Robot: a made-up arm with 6 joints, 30 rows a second.
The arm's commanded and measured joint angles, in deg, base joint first. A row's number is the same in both.
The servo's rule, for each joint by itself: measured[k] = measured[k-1] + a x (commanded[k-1-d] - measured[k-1]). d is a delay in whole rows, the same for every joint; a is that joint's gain. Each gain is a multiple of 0.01, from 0.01 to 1. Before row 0 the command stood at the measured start. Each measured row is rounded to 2 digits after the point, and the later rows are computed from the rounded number. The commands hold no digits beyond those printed.
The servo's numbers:
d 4
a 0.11 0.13 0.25 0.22 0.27 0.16
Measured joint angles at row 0:
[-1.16, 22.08, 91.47, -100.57, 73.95, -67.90]
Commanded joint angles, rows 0 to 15:
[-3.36, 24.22, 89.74, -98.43, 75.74, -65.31]
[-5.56, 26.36, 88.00, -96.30, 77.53, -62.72]
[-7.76, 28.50, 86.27, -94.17, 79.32, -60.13]
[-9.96, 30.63, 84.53, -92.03, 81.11, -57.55]
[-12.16, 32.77, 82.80, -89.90, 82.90, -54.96]
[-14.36, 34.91, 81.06, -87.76, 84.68, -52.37]
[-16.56, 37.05, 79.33, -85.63, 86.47, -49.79]
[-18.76, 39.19, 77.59, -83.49, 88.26, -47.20]
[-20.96, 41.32, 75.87, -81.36, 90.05, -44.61]
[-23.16, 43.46, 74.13, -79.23, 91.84, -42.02]
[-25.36, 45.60, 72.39, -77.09, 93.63, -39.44]
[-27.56, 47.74, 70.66, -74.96, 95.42, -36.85]
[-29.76, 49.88, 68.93, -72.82, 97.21, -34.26]
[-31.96, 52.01, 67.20, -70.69, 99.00, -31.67]
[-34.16, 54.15, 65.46, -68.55, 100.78, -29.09]
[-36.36, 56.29, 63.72, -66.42, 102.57, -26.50]
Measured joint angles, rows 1 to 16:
[-1.16, 22.08, 91.47, -100.57, 73.95, -67.90]
[-1.16, 22.08, 91.47, -100.57, 73.95, -67.90]
[-1.16, 22.08, 91.47, -100.57, 73.95, -67.90]
[-1.16, 22.08, 91.47, -100.57, 73.95, -67.90]
[-1.40, 22.36, 91.04, -100.10, 74.43, -67.49]
[-1.86, 22.88, 90.28, -99.26, 75.27, -66.73]
[-2.51, 23.61, 89.28, -98.14, 76.36, -65.67]
[-3.33, 24.52, 88.09, -96.80, 77.64, -64.37]
[-4.30, 25.59, 86.77, -95.28, 79.06, -62.86]
[-5.41, 26.80, 85.34, -93.63, 80.58, -61.18]
[-6.64, 28.13, 83.84, -91.87, 82.17, -59.36]
[-7.97, 29.57, 82.28, -90.03, 83.81, -57.41]
[-9.40, 31.10, 80.68, -88.12, 85.49, -55.36]
[-10.91, 32.71, 79.04, -86.16, 87.20, -53.23]
[-12.50, 34.39, 77.38, -84.16, 88.94, -51.02]
[-14.16, 36.13, 75.70, -82.14, 90.69, -48.75]

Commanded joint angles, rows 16 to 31:
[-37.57, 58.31, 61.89, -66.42, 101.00, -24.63]
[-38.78, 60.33, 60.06, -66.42, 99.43, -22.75]
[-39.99, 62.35, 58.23, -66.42, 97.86, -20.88]
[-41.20, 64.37, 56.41, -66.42, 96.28, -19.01]
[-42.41, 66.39, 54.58, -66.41, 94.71, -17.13]
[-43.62, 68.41, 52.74, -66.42, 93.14, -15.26]
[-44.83, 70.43, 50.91, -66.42, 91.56, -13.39]
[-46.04, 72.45, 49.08, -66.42, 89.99, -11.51]
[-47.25, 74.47, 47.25, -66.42, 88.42, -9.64]
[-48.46, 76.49, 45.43, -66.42, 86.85, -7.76]
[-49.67, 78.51, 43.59, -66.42, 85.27, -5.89]
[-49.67, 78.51, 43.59, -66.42, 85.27, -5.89]
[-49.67, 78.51, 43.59, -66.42, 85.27, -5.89]
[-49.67, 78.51, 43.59, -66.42, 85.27, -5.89]
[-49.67, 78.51, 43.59, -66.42, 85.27, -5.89]
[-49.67, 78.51, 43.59, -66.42, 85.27, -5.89]
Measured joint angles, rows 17 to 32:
[-15.88, 37.92, 74.01, -80.09, 92.45, -46.43]
[-17.65, 39.75, 72.31, -78.02, 94.22, -44.07]
[-19.47, 41.62, 70.60, -75.94, 95.99, -41.67]
[-21.33, 43.53, 68.88, -73.85, 97.77, -39.24]
[-23.12, 45.45, 67.13, -72.22, 98.64, -36.90]
[-24.84, 47.38, 65.36, -70.94, 98.85, -34.64]
[-26.51, 49.33, 63.58, -69.95, 98.58, -32.44]
[-28.13, 51.29, 61.79, -69.17, 97.96, -30.29]
[-29.70, 53.25, 59.99, -68.56, 97.08, -28.18]
[-31.23, 55.22, 58.18, -68.09, 96.02, -26.11]
[-32.73, 57.20, 56.36, -67.72, 94.82, -24.07]
[-34.19, 59.18, 54.54, -67.43, 93.52, -22.06]
[-35.63, 61.17, 52.72, -67.21, 92.14, -20.07]
[-37.04, 63.16, 50.90, -67.04, 90.71, -18.10]
[-38.43, 65.16, 49.07, -66.90, 89.24, -16.15]
[-39.67, 66.90, 47.70, -66.79, 88.17, -14.51]

